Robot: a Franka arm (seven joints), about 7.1 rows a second.
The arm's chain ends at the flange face. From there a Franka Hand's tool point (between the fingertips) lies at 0.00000 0.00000 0.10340 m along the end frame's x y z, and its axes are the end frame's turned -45 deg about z.
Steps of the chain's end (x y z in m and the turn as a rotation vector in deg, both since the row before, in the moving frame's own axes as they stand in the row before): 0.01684, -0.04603, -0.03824, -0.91, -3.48, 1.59; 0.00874, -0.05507, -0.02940, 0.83, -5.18, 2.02; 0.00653, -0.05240, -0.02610, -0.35, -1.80, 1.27; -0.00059, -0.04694, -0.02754, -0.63, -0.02, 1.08; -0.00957, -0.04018, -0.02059, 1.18, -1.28, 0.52
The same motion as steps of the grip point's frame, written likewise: 0.03890, -0.02400, -0.03844, 1.82, -3.10, 1.59; 0.03971, -0.04052, -0.02983, 4.25, -3.08, 2.02; 0.03895, -0.03432, -0.02615, 1.03, -1.52, 1.27; 0.03194, -0.03284, -0.02755, -0.43, -0.46, 1.08; 0.02153, -0.03832, -0.02064, 1.74, -0.07, 0.52
